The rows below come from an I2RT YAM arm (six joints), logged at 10 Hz.
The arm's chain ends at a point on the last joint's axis. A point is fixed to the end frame.
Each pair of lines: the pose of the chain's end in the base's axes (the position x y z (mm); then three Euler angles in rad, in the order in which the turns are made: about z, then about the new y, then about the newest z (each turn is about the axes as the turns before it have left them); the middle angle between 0 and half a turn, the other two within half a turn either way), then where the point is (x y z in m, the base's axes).
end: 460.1, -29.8, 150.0, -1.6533, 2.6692, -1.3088
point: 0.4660 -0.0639 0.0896
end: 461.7, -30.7, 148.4, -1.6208, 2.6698, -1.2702
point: 0.4686 -0.0648 0.0881
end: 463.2, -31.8, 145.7, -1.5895, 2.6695, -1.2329
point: 0.4711 -0.0660 0.0856
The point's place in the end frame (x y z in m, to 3 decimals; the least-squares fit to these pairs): -0.009 0.000 0.069
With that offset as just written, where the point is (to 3 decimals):
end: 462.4, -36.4, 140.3, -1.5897, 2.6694, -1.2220
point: 0.470 -0.071 0.080
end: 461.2, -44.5, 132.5, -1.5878, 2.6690, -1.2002
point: 0.469 -0.079 0.073
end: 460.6, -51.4, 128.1, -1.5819, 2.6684, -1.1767
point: 0.469 -0.086 0.068
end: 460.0, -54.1, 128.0, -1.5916, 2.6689, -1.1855
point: 0.468 -0.089 0.068
